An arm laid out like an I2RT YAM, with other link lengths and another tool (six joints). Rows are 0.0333 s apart.
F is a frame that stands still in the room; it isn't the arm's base.
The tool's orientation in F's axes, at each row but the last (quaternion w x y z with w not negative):
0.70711, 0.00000, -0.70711, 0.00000
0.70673, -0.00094, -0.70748, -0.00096
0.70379, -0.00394, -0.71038, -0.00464
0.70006, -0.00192, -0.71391, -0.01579
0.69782, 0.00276, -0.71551, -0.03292
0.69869, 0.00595, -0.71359, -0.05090
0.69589, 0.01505, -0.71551, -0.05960
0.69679, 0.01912, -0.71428, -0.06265
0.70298, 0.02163, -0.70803, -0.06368
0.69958, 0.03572, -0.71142, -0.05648
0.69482, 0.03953, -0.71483, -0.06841
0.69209, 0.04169, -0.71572, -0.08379
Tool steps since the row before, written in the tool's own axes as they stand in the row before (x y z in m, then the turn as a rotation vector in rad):
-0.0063, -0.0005, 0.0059, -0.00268, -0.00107, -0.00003
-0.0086, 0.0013, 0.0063, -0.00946, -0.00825, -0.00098
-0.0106, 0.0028, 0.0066, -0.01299, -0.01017, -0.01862
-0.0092, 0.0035, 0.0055, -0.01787, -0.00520, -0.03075
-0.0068, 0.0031, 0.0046, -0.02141, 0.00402, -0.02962
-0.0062, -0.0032, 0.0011, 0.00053, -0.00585, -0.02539
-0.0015, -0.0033, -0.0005, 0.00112, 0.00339, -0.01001
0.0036, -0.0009, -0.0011, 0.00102, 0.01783, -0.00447
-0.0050, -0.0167, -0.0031, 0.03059, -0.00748, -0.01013
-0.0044, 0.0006, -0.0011, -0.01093, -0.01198, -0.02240
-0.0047, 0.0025, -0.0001, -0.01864, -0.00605, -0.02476
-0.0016, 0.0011, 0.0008, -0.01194, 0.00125, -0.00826
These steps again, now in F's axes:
-0.0059, -0.0005, -0.0063, 0.00003, -0.00107, -0.00268
-0.0063, 0.0013, -0.0086, 0.00097, -0.00825, -0.00946
-0.0065, 0.0029, -0.0107, 0.01862, -0.01038, -0.01283
-0.0052, 0.0038, -0.0092, 0.03096, -0.00563, -0.01737
-0.0043, 0.0036, -0.0067, 0.03031, 0.00380, -0.02046
-0.0012, -0.0026, -0.0065, 0.02495, -0.00749, 0.00052
0.0003, -0.0032, -0.0018, 0.01016, 0.00260, 0.00172
0.0009, -0.0014, 0.0035, 0.00550, 0.01728, 0.00318
0.0022, -0.0161, -0.0070, 0.00934, -0.01169, 0.02950
0.0012, 0.0011, -0.0043, 0.02225, -0.01113, -0.01207
0.0003, 0.0032, -0.0043, 0.02508, -0.00421, -0.01872
-0.0007, 0.0014, -0.0014, 0.00877, 0.00281, -0.01129

